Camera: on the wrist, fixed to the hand. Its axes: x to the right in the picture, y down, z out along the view.
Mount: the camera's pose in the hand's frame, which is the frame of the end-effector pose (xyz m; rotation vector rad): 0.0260 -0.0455 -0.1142 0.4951 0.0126 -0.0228
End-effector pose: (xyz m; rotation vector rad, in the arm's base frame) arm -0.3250 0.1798 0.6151 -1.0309 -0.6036 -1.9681
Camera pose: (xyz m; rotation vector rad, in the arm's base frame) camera -0.4222 0.1128 0.5720 -0.7027 -1.0344 -1.7148
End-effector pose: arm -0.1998 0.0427 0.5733 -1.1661 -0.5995 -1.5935
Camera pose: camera -0.2860 -0.0474 0.5580 -0.7789 -0.9380 -1.3623
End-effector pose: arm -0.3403 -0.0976 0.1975 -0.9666 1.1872 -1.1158
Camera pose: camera -0.4590 -0.1318 0.2206 -0.5913 0.8489 -1.3522
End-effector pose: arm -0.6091 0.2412 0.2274 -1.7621 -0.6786 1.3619
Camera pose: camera -0.4899 0.2567 0.2641 -1.3598 -0.3139 1.3606
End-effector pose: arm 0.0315 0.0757 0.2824 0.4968 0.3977 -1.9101
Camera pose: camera -0.0018 0.1282 0.1732 0.8288 -0.0713 -2.0280
